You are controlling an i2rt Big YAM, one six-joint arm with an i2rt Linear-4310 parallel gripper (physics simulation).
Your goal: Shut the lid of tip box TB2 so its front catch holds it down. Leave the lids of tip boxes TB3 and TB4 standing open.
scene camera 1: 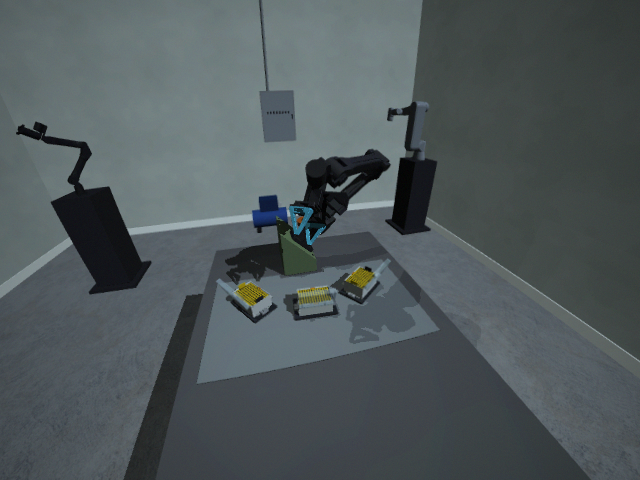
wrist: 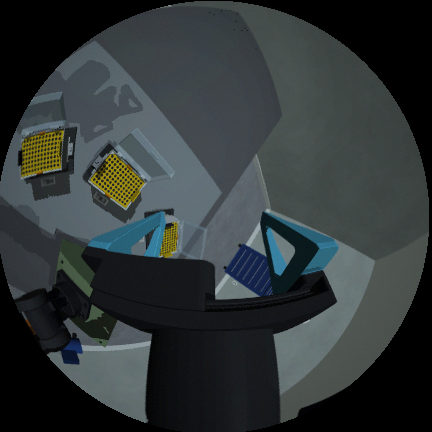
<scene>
I see my gripper (scene camera 1: pixel 303 240), a tip box TB3 (wrist: pixel 113 176) and a light mat (scene camera 1: pixel 235 346).
My gripper shows as well in the wrist view (wrist: pixel 212 216). The light mat also shows in the wrist view (wrist: pixel 101 99).
</scene>
